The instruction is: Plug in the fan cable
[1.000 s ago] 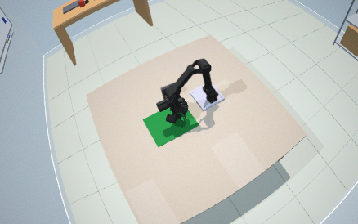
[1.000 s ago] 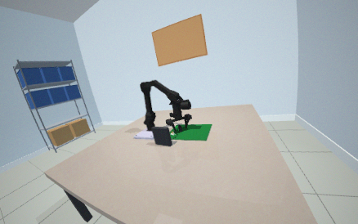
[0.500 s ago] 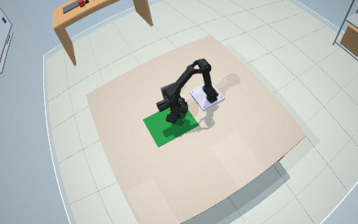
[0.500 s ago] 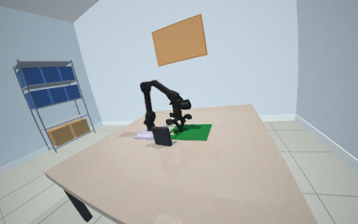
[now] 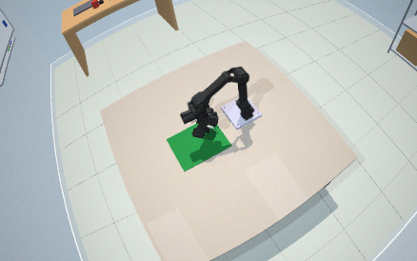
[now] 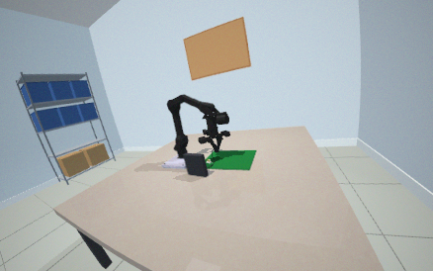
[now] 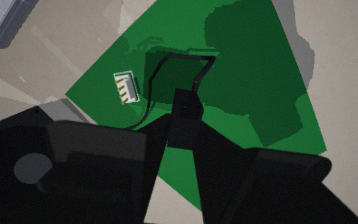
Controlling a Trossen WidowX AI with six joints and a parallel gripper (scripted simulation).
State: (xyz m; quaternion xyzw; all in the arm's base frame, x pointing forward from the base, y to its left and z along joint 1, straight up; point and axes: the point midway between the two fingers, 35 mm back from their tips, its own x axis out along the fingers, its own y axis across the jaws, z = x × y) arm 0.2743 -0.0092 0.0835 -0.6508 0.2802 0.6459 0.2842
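My gripper tip is 50 mm past the fan header, 40 mm to the left of it and 60 mm above it. The rest, counted from my gripper tip: black plug: 10 mm behind, 10 mm to the left, 10 mm above; black fan: 50 mm behind, 170 mm to the right, 10 mm below; green board: 60 mm ahead, 10 mm to the left, 80 mm below.
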